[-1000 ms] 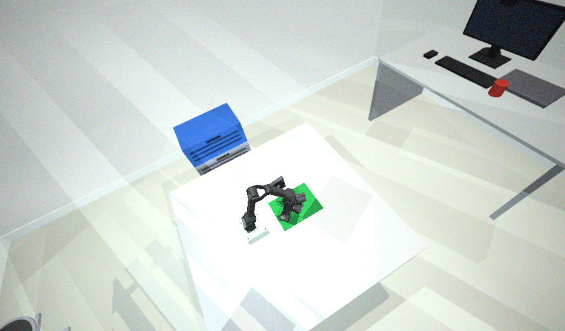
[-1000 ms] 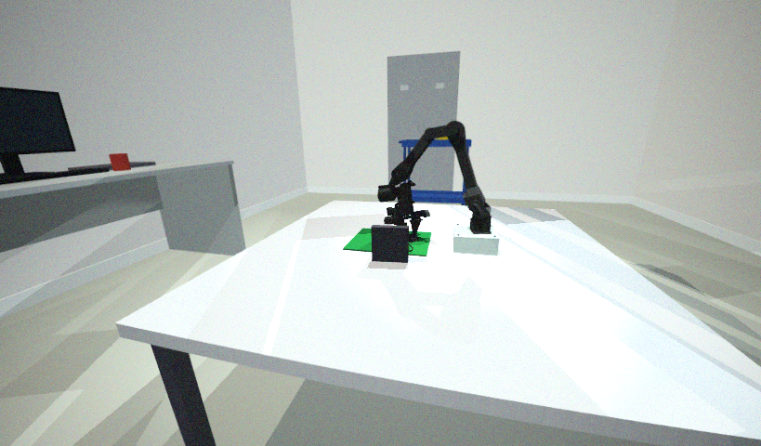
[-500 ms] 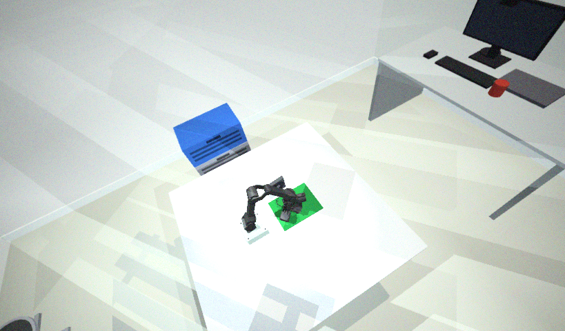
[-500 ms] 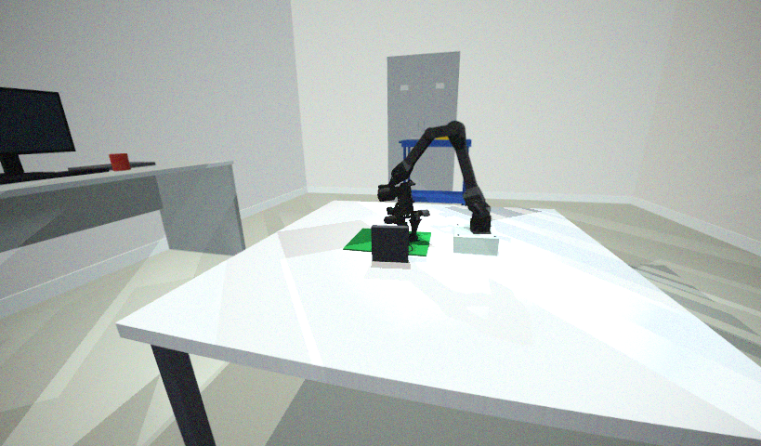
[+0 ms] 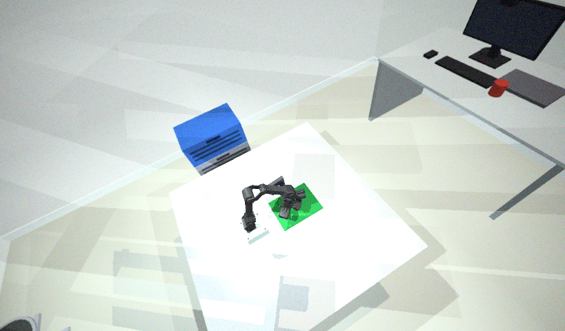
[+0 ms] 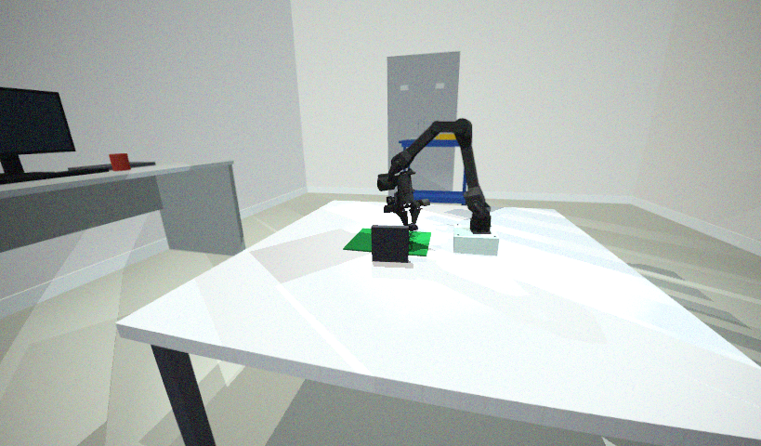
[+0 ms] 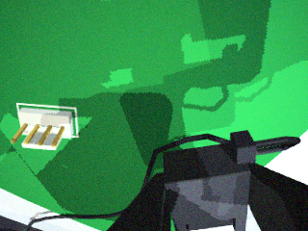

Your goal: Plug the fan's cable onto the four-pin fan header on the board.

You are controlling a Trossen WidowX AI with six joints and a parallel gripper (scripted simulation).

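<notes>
Right now my gripper tip is 8 cm short of the green board, 7 cm above it and 1 cm to the right of it. From my gripper tip the other things lie so: black fan 18 cm to the left, 6 cm ahead, 1 cm above; four-pin fan header 7 cm ahead, 5 cm to the left, 5 cm below; dark grey plug 1 cm to the left, 1 cm behind.
</notes>
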